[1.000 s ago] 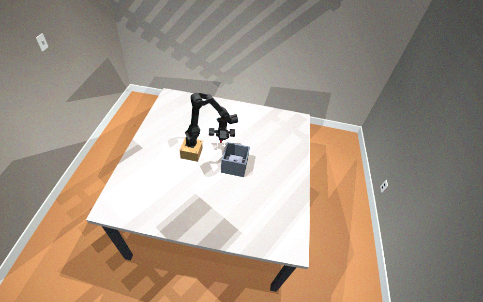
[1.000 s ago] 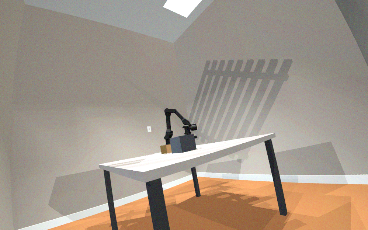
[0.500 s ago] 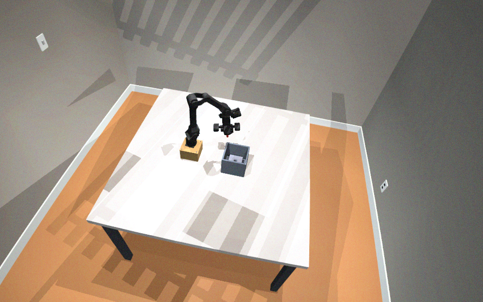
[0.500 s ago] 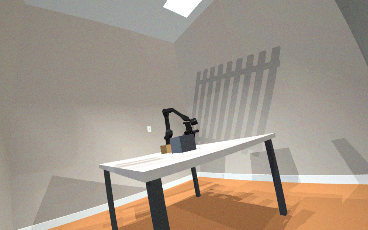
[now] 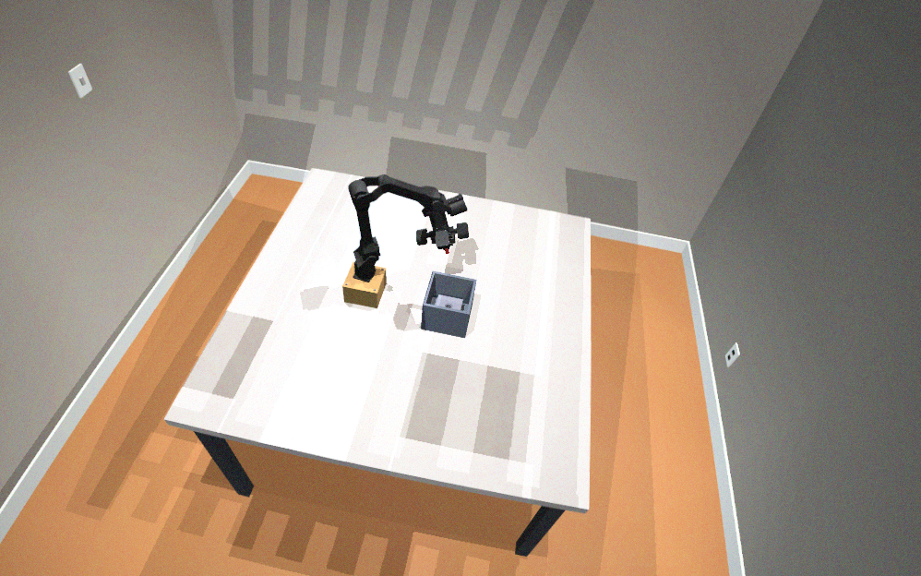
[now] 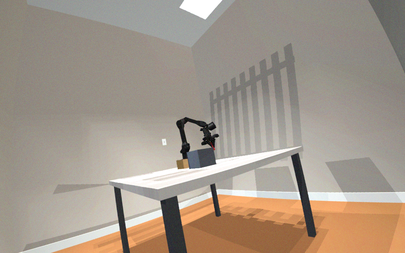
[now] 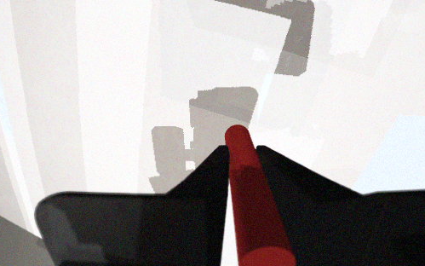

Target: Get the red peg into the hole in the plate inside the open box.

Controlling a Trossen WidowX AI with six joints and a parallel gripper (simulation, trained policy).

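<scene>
Now: gripper tip 7 cm short of the pale plate, 19 cm to the left of it and 9 cm above it. From my gripper tip the other things lie so: small red peg 2 cm above.
</scene>
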